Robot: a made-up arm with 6 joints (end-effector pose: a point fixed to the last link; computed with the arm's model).
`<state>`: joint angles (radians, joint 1 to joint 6).
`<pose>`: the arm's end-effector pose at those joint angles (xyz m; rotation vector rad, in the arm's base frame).
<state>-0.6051 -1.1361 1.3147 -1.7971 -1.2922 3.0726</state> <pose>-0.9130 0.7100 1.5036 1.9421 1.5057 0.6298</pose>
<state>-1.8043 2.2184 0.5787 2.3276 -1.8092 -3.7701</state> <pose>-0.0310 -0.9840 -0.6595 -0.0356 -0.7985 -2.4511</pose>
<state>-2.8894 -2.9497 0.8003 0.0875 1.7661 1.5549</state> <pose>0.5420 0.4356 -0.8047 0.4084 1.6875 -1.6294</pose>
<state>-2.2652 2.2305 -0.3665 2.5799 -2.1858 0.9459</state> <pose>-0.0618 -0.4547 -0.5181 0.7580 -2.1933 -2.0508</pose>
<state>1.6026 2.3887 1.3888 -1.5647 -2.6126 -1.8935</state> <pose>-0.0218 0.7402 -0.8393 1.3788 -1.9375 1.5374</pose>
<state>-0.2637 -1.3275 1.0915 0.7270 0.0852 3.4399</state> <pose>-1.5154 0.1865 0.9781 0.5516 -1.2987 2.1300</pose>
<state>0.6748 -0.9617 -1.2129 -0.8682 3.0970 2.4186</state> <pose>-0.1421 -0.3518 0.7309 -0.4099 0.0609 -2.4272</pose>
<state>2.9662 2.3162 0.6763 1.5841 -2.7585 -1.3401</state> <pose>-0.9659 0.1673 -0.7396 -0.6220 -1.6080 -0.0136</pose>
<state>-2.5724 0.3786 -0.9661 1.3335 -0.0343 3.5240</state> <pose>-0.6815 -0.3557 0.9567 -1.6115 0.9642 1.8945</pose>
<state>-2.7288 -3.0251 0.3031 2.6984 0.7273 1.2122</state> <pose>0.6917 0.0192 -0.7014 -0.6859 -0.4780 -0.0863</pose>
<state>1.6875 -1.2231 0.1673 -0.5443 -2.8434 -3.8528</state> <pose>0.3247 -0.6563 1.3742 1.2147 1.3376 -1.3517</pose>
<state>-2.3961 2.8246 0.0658 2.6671 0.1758 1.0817</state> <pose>0.2898 -0.0807 -0.7642 -0.6805 0.0010 0.7094</pose>
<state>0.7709 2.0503 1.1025 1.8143 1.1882 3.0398</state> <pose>0.9817 1.0503 -0.2373 0.8547 2.3245 0.4406</pose>
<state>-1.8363 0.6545 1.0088 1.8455 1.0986 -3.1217</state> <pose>-0.1959 -1.0179 1.7559 1.0754 -0.3876 -0.7543</pose>
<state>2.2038 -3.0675 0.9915 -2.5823 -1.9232 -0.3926</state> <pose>0.1194 -0.5749 -0.8310 0.6893 2.7912 -1.1344</pose>
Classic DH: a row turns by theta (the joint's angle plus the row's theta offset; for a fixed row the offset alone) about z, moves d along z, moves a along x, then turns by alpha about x. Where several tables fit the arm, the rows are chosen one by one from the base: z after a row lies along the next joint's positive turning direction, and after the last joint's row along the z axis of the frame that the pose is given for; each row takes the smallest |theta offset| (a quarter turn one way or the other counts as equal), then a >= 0, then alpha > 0; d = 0 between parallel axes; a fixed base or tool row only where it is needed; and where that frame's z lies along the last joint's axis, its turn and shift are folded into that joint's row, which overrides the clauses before.
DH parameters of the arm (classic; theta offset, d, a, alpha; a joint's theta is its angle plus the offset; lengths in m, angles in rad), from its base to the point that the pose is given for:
joint 1: 0 0.5125 0 -1.5708
joint 2: -1.5708 0 0.9959 3.1416
joint 3: 0 0 0 -1.5708
joint 4: 0 -0.5581 0 1.5708
joint 5: 0 0.2877 0 -1.5708
joint 6: 1.5708 0 0 1.5708
tool (fixed): -1.5708 0 0 0

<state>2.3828 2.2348 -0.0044 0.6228 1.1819 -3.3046</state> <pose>-0.2529 0.5619 -0.6433 0.1438 2.1370 -0.7197</pose>
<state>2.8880 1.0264 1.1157 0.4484 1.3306 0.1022</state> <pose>-1.2870 0.6014 1.2023 -1.9072 0.9332 -2.3055</pose>
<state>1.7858 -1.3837 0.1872 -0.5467 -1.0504 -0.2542</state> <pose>0.4170 -0.7575 1.2559 0.7336 0.0314 2.3188</pose>
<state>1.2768 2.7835 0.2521 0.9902 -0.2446 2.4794</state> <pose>0.1596 -0.0175 -0.9372 0.2175 0.5183 -1.5495</pose>
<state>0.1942 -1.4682 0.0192 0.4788 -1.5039 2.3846</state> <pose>-1.0068 -0.4582 1.1817 -2.4018 0.3460 -0.1202</pose>
